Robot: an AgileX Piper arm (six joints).
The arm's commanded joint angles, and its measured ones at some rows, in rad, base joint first. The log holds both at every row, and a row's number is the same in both.
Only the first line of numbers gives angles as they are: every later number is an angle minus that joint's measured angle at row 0.
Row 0, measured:
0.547, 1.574, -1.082, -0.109, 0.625, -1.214
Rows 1 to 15, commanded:
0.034, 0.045, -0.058, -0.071, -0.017, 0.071
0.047, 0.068, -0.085, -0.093, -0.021, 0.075
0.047, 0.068, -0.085, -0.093, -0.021, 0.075
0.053, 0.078, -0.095, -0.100, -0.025, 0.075
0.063, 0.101, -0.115, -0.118, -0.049, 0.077
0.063, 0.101, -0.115, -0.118, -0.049, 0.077
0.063, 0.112, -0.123, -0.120, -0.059, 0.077
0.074, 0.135, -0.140, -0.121, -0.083, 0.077
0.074, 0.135, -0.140, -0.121, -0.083, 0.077
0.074, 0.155, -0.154, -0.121, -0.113, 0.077
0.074, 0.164, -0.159, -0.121, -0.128, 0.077
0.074, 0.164, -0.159, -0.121, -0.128, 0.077
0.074, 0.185, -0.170, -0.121, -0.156, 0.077
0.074, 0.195, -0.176, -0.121, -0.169, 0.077
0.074, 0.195, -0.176, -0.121, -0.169, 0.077
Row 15, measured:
0.071, 0.170, -0.155, -0.117, -0.131, 0.069
